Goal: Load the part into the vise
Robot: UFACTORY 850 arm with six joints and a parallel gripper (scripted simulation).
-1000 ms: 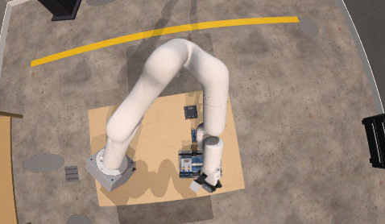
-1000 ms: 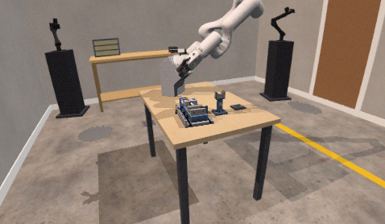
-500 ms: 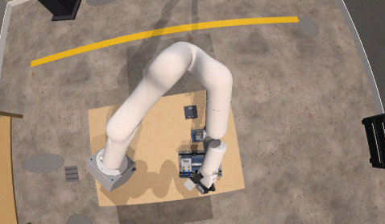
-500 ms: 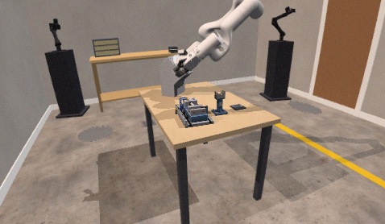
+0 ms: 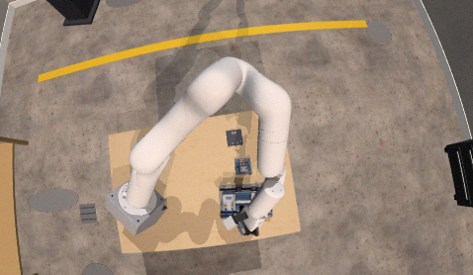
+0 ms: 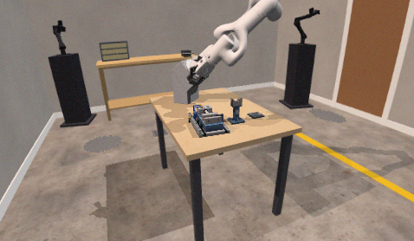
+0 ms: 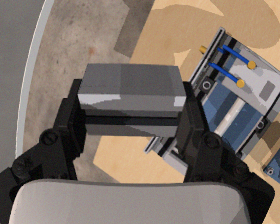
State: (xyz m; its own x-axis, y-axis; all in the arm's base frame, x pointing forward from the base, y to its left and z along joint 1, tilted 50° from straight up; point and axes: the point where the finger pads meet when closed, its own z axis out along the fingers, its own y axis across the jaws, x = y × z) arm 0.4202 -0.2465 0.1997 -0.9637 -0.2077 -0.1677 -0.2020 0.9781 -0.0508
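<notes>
Now: the grey vise jaw 23 cm below my hand, 9 cm to the left of it and 5 cm ahead of it. Round my hand: white cylinder rod 23 cm below, 8 cm to the left, 1 cm behind; then work stop 22 cm below, 14 cm to the left, 7 cm ahead; then part right at my hand.
</notes>
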